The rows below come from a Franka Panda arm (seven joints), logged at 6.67 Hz.
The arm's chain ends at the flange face. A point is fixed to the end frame.
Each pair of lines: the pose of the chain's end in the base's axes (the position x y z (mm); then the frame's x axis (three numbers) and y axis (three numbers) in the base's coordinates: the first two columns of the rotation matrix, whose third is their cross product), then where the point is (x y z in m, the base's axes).
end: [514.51 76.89 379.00 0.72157 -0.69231 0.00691 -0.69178 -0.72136 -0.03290]
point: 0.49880 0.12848 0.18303
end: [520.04 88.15 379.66 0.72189 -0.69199 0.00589 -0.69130 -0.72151 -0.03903]
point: 0.50500 0.14073 0.18390
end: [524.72 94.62 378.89 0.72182 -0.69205 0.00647 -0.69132 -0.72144 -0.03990]
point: 0.50988 0.14725 0.18313
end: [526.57 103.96 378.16 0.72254 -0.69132 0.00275 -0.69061 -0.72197 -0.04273]
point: 0.51153 0.15748 0.18266
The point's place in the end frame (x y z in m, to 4 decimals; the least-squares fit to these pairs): -0.0484 -0.0199 0.1964
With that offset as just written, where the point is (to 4 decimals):
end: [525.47 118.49 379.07 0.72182 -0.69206 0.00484 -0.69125 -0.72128 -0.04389]
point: 0.5109 0.1719 0.1835
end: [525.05 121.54 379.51 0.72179 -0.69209 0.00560 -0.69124 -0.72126 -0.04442]
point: 0.5107 0.1749 0.1839
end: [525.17 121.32 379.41 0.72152 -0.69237 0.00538 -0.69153 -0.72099 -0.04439]
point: 0.5108 0.1747 0.1838
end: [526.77 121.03 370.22 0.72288 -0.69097 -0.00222 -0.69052 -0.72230 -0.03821]
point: 0.5104 0.1746 0.1748
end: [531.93 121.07 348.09 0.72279 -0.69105 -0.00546 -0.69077 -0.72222 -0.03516]
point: 0.5147 0.1746 0.1528
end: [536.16 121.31 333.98 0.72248 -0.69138 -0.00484 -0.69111 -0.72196 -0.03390]
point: 0.5189 0.1746 0.1386
